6 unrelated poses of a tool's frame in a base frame.
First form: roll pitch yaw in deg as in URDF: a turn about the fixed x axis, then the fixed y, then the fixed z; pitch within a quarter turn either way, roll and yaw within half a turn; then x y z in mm.
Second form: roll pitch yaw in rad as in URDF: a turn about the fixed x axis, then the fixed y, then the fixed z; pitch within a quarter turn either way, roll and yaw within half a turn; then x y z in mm. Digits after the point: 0 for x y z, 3 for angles.
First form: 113.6, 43.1, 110.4, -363, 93, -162
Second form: 1.983, 0.752, 1.927, -363, 93, -162
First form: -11.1, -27.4, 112.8, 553, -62, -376
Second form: -0.194, -0.478, 1.969, 553, -62, -376
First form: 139.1, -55.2, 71.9, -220, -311, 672
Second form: 2.428, -0.963, 1.255, -220, -311, 672
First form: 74.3, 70.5, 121.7, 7, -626, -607
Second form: 1.297, 1.230, 2.124, 7, -626, -607
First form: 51.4, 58.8, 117.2, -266, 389, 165
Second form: 0.897, 1.026, 2.046, -266, 389, 165
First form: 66.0, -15.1, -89.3, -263, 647, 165
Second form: 1.152, -0.264, -1.559, -263, 647, 165
